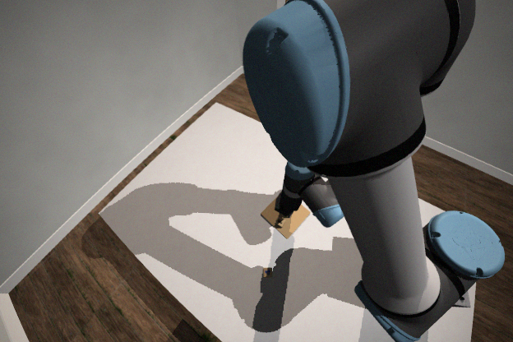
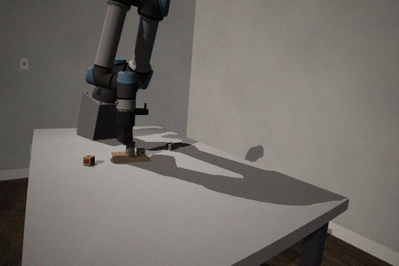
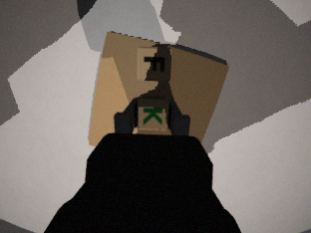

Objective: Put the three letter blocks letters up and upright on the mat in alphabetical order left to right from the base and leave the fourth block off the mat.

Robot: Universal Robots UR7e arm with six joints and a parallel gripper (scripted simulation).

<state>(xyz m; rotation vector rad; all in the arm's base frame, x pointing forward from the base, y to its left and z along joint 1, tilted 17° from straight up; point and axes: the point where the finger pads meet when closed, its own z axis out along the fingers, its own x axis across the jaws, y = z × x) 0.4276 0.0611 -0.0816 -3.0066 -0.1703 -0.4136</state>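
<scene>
The tan mat lies 20 mm below my hand. Round my hand: block (50 mm ahead, 160 mm to the right, 10 mm below).
</scene>
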